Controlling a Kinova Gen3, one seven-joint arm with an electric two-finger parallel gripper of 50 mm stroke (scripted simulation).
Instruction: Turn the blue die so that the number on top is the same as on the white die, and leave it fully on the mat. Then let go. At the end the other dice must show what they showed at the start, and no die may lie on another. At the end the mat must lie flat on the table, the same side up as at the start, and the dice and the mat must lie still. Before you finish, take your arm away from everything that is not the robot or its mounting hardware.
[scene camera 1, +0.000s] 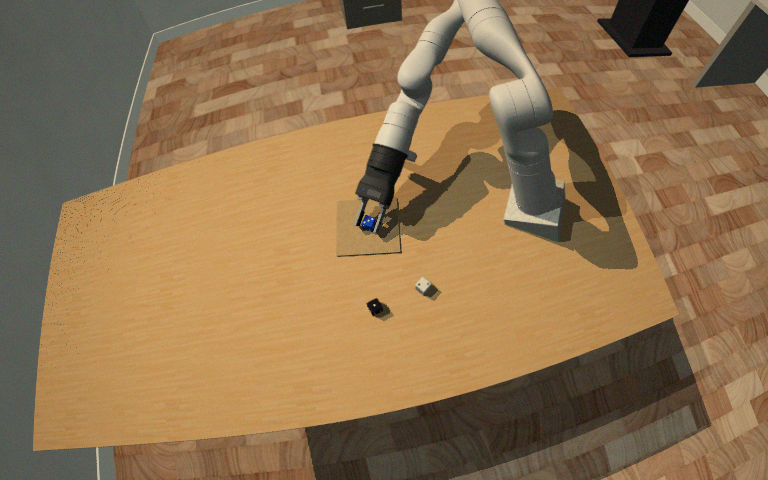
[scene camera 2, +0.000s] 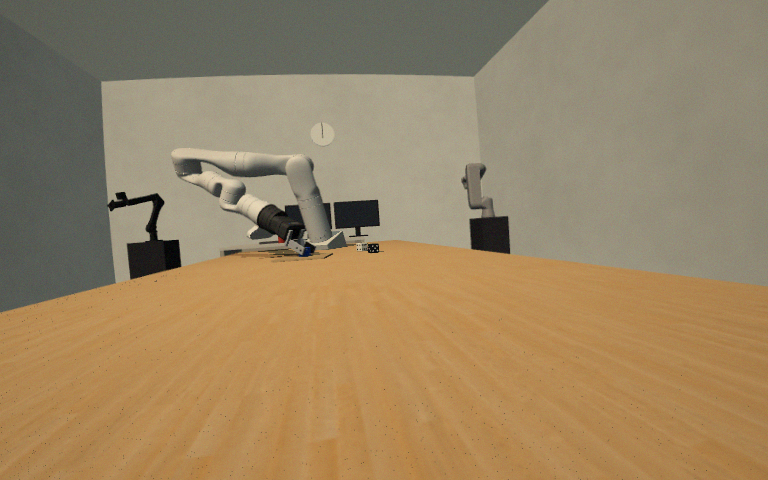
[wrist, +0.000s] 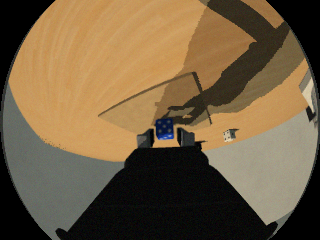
I see my gripper (scene camera 1: 365, 229) and a mat (scene camera 1: 351, 240).
My gripper also shows in scene camera 2 (scene camera 2: 309, 250) and in the wrist view (wrist: 165, 134).
